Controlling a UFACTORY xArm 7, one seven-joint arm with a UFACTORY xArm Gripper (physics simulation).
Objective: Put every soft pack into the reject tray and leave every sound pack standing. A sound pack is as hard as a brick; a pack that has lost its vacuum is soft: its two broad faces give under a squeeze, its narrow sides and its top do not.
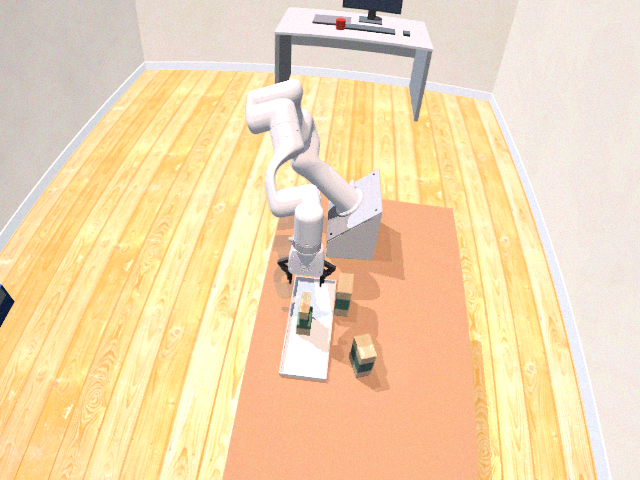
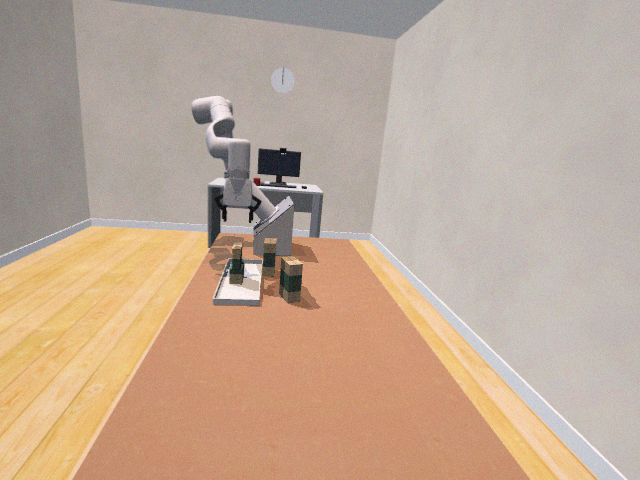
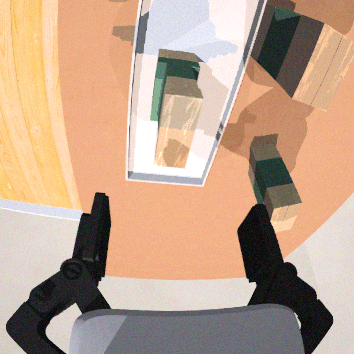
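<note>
One pack, tan with a green band, stands upright inside the white reject tray. A second pack stands on the mat beside the tray's right side, near its back end. A third pack stands further forward, right of the tray. My gripper is open and empty, above the tray's back end and higher than the packs. No squeeze shows, so softness cannot be seen.
The packs outside the tray stand on the orange mat. The grey robot pedestal is behind them. A desk with a monitor stands at the back of the room.
</note>
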